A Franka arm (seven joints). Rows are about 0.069 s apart.
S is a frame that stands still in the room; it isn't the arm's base.
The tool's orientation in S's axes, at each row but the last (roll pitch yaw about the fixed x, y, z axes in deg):
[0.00, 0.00, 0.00]
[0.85, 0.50, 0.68]
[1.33, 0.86, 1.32]
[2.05, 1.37, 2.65]
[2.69, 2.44, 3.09]
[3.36, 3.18, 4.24]
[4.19, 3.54, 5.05]
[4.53, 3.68, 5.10]
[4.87, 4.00, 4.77]
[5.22, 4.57, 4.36]
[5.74, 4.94, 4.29]
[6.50, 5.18, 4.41]
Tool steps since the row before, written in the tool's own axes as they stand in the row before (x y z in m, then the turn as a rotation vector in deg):
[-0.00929, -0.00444, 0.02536, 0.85, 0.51, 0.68]
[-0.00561, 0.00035, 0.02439, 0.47, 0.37, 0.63]
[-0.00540, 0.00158, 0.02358, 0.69, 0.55, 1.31]
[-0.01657, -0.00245, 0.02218, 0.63, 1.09, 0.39]
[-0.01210, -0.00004, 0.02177, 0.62, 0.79, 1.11]
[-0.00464, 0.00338, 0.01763, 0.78, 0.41, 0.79]
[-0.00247, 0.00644, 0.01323, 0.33, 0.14, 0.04]
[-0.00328, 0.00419, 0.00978, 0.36, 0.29, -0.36]
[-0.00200, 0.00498, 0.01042, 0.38, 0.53, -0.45]
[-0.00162, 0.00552, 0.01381, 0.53, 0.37, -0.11]
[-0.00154, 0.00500, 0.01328, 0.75, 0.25, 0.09]
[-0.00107, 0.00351, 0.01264, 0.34, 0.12, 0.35]
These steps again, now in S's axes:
[-0.00929, -0.00444, 0.02536, 0.85, 0.51, 0.68]
[-0.00540, -0.00008, 0.02444, 0.47, 0.37, 0.63]
[-0.00507, 0.00092, 0.02369, 0.70, 0.54, 1.31]
[-0.01587, -0.00398, 0.02247, 0.59, 1.10, 0.41]
[-0.01109, -0.00166, 0.02224, 0.63, 0.77, 1.12]
[-0.00381, 0.00206, 0.01803, 0.79, 0.42, 0.77]
[-0.00210, 0.00529, 0.01379, 0.32, 0.17, 0.03]
[-0.00292, 0.00316, 0.01027, 0.31, 0.35, -0.36]
[-0.00158, 0.00396, 0.01092, 0.30, 0.59, -0.43]
[-0.00080, 0.00419, 0.01434, 0.49, 0.42, -0.12]
[-0.00063, 0.00361, 0.01380, 0.74, 0.30, 0.05]
[-0.00005, 0.00206, 0.01300, 0.36, 0.11, 0.33]

